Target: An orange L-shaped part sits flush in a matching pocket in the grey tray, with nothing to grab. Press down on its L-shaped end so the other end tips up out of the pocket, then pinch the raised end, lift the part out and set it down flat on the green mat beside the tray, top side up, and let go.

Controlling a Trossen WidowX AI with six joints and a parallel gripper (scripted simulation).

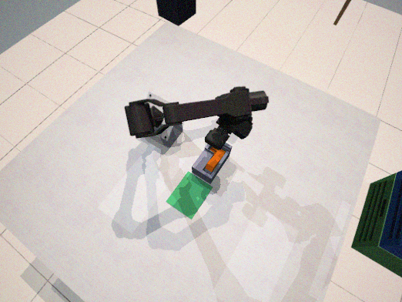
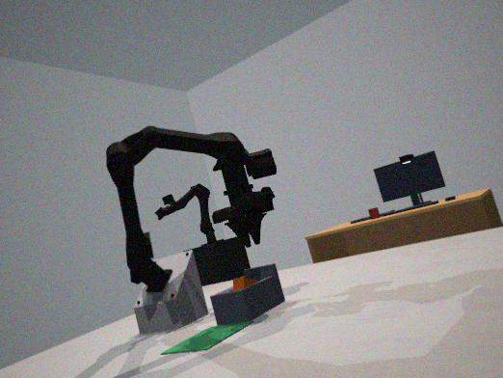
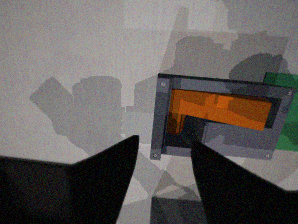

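Now: gripper tip 100 mm above the orange L-shaped part and 40 mm to the left of it. From my gripper tip the other things lie so: green mat: 220 mm to the right, 160 mm below, 20 mm ahead.
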